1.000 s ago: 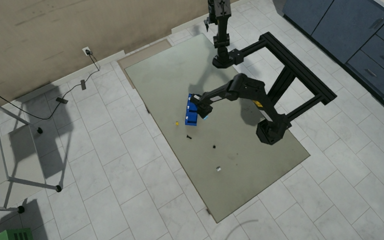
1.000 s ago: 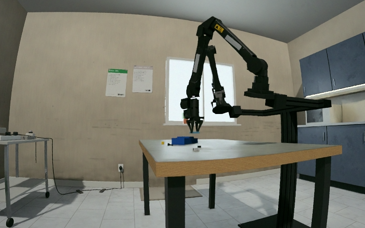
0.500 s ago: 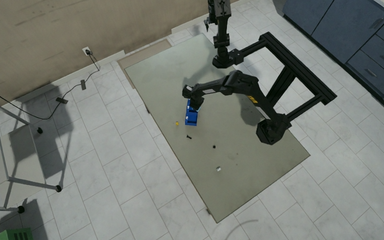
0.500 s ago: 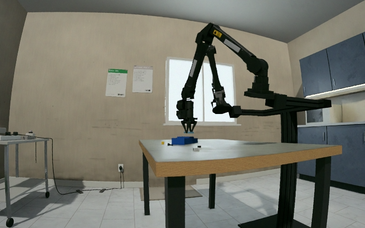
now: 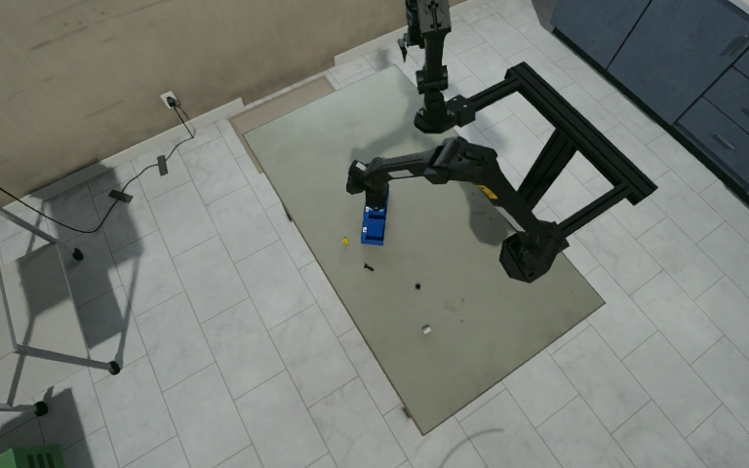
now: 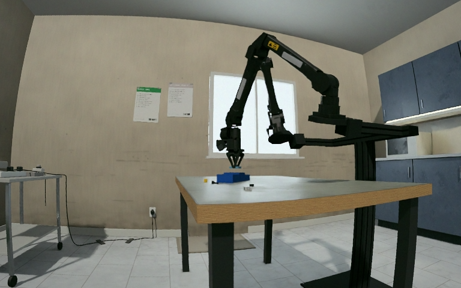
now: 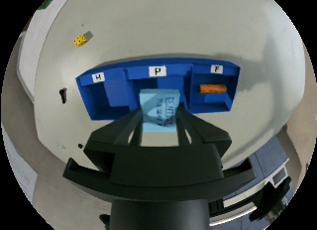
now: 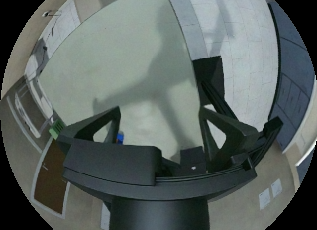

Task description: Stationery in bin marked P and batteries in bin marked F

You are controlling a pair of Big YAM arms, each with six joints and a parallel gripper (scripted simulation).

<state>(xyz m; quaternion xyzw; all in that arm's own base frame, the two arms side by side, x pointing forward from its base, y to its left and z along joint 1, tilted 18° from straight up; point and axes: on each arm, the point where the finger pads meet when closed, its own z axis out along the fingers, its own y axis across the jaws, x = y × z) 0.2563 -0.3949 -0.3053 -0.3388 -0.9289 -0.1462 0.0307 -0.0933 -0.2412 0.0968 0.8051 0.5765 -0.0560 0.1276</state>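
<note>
The blue three-compartment bin row is 6 cm below my left hand. Round my left hand: light blue pad (right at my left hand); yellow piece (15 cm ahead, 6 cm to the left, 7 cm below); orange battery (4 cm behind, 8 cm to the right, 6 cm below).
</note>
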